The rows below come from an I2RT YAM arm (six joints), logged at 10 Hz.
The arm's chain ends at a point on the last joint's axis. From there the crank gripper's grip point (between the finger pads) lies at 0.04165 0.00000 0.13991 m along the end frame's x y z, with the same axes.
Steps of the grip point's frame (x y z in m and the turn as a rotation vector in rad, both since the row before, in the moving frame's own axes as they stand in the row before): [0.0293 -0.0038 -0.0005 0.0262 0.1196 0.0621]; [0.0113 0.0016 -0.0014 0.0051 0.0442 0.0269]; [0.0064 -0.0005 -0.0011 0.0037 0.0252 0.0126]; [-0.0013 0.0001 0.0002 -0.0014 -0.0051 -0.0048]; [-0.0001 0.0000 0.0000 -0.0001 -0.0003 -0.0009]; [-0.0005 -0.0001 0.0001 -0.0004 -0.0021 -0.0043]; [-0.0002 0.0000 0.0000 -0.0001 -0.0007 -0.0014]
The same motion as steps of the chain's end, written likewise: [0.0129 -0.0033 0.0055 0.0262 0.1196 0.0621]; [0.0052 0.0011 0.0006 0.0051 0.0442 0.0269]; [0.0029 -0.0005 0.0000 0.0037 0.0252 0.0126]; [-0.0006 0.0001 0.0000 -0.0014 -0.0051 -0.0048]; [-0.0001 0.0000 0.0000 -0.0001 -0.0003 -0.0009]; [-0.0002 0.0000 0.0000 -0.0004 -0.0021 -0.0043]; [-0.0001 0.0000 0.0000 -0.0001 -0.0007 -0.0014]
